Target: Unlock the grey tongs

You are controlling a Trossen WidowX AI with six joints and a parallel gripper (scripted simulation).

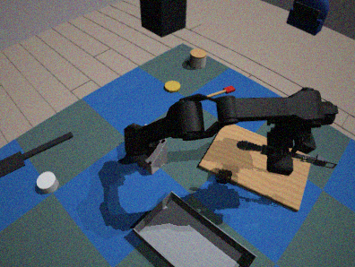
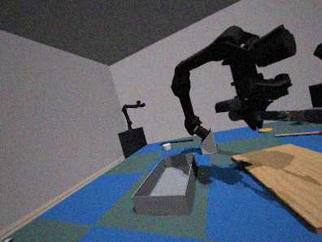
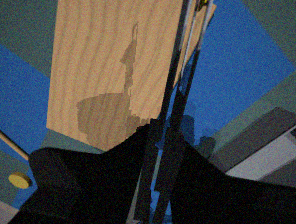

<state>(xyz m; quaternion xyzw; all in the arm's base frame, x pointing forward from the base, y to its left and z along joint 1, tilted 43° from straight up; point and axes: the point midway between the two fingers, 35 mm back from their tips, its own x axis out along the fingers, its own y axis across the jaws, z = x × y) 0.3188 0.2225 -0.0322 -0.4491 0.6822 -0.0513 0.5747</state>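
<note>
My gripper tip is 15 cm above the wooden board, 8 cm to the right of it and 5 cm past it. From my gripper tip the other things lie so: grey roasting tin (30 cm to the right, 13 cm below); red-tipped stick (39 cm behind, 27 cm to the left, 15 cm below); yellow lock slider (7 cm ahead, 5 cm to the left, 4 cm above).
</note>
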